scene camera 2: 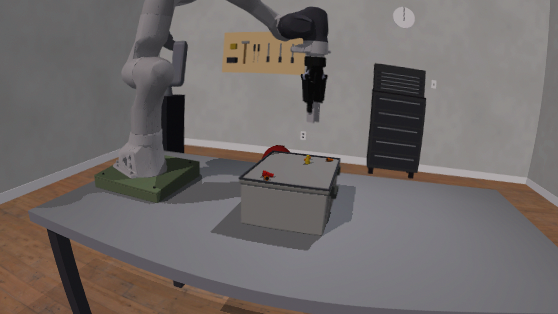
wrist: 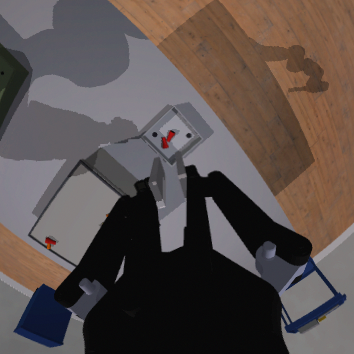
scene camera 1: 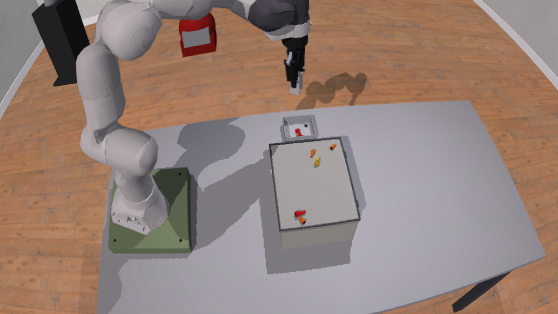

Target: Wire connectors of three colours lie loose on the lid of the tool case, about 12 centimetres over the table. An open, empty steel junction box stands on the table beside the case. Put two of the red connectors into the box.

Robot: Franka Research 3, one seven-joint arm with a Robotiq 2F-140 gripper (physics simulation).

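The steel junction box (scene camera 1: 314, 125) (wrist: 187, 150) stands beside the tool case (scene camera 1: 320, 192) (scene camera 2: 295, 171) (wrist: 75, 215). Inside the box lie two red connectors, one (wrist: 171, 135) close to the other (wrist: 165, 143); red also shows in the box in scene camera 1. A further red connector (scene camera 1: 300, 213) (scene camera 2: 267, 174) (wrist: 50, 241) lies on the lid near its front left corner, against an orange connector (scene camera 1: 302, 220). My gripper (scene camera 1: 296, 90) (scene camera 2: 313, 119) (wrist: 169, 164) hangs high above the table, beyond the box. Its fingers stand a narrow gap apart, empty.
A yellow connector (scene camera 1: 317, 162) (scene camera 2: 307, 159) and two orange connectors, one (scene camera 1: 313, 153) near it and one (scene camera 1: 333, 147) by the corner, lie on the lid's half nearer the box. The green base plate (scene camera 1: 180, 215) (scene camera 2: 175, 182) of the arm is left of the case.
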